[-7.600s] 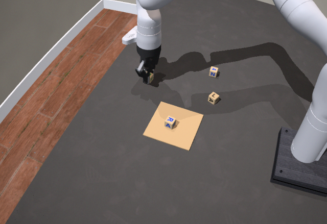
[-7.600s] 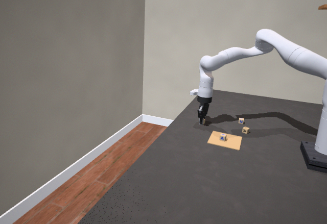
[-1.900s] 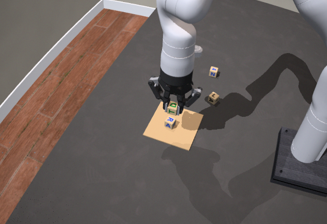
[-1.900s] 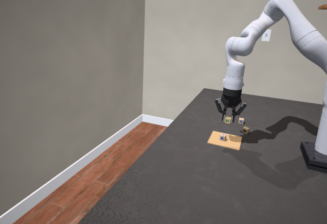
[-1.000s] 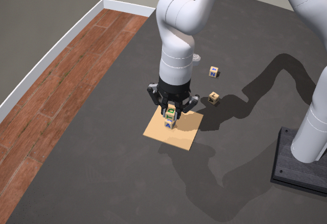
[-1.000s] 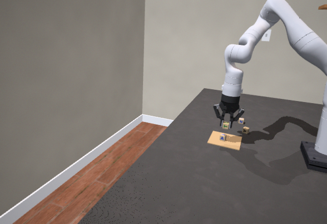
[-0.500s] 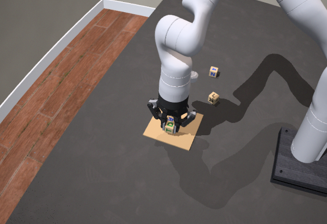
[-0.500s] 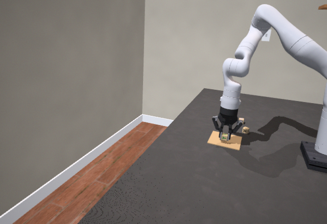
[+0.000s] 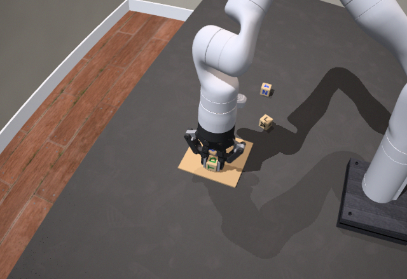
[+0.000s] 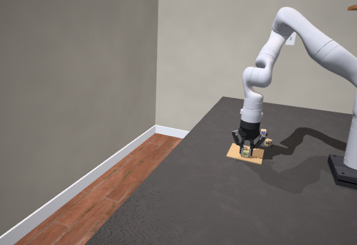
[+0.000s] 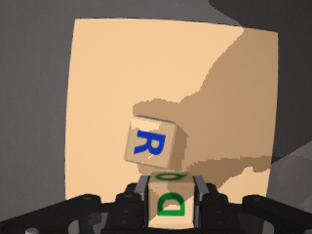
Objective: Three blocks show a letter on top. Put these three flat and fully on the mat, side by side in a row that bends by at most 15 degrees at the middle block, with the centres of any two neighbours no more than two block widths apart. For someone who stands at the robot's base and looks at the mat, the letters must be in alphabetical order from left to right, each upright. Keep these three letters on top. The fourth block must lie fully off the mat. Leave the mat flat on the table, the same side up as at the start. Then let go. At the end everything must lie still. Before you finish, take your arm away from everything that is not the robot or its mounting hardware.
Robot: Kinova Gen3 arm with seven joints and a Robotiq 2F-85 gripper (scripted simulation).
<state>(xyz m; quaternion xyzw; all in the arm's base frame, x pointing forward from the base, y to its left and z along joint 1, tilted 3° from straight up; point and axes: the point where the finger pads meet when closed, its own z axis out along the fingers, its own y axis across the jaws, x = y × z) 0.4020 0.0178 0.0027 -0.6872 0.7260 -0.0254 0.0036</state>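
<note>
Now: hand 4 cm to the left of the tan mat and 3 cm above it.
</note>
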